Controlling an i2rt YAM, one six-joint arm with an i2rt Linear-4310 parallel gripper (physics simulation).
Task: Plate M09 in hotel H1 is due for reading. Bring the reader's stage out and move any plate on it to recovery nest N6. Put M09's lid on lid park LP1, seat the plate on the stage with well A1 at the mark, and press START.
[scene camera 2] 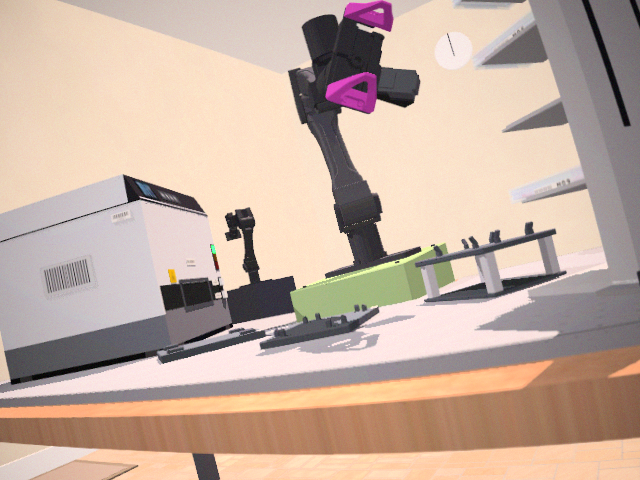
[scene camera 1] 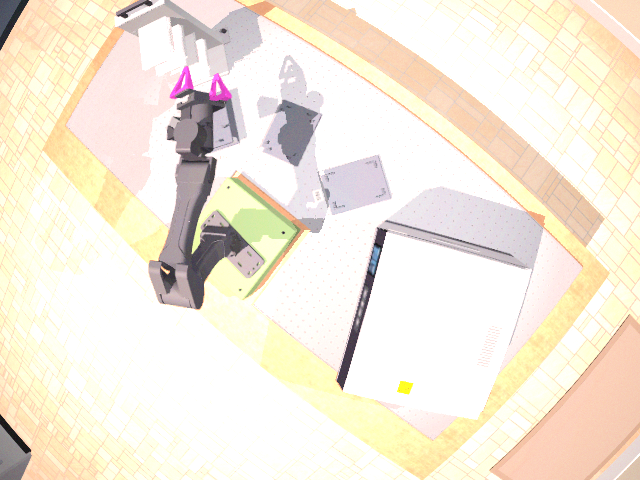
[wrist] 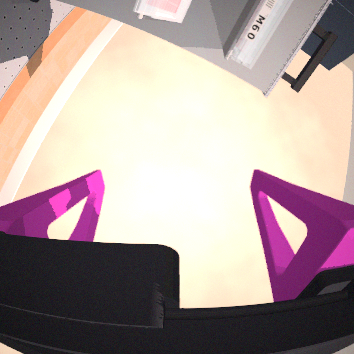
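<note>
My gripper is open and empty, high in front of hotel H1 and apart from it. In the scene 2 view, plate M09 sits on a low shelf, its label upside down. In the wrist view, a clear-sided plate with a label reading like M60 lies ahead to the right; I cannot tell for certain which plate it is. The reader shows no stage outside its dark front opening. START cannot be made out on its control strip.
A raised stand is beside the hotel. Two low pegged pads lie between stand and reader; their names cannot be read. My arm stands on a green base. Another small arm shows behind.
</note>
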